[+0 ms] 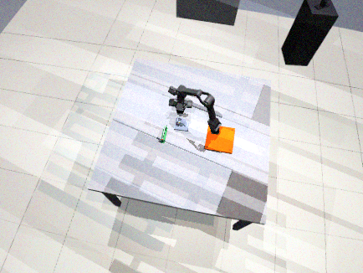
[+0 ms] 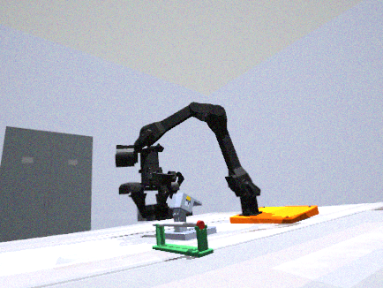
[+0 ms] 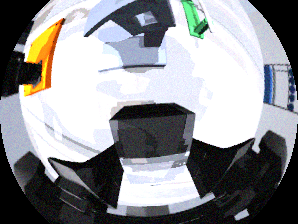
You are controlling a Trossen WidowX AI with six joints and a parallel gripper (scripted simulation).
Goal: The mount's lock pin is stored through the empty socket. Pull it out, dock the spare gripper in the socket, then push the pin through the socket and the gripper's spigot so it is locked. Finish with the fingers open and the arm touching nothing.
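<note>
The spare gripper lies 2 cm to the right of my gripper tip and 1 cm above it. From my gripper tip the other things lie so: green rack: 13 cm ahead, 22 cm to the left, 3 cm below; grey mount: 13 cm to the left.
</note>
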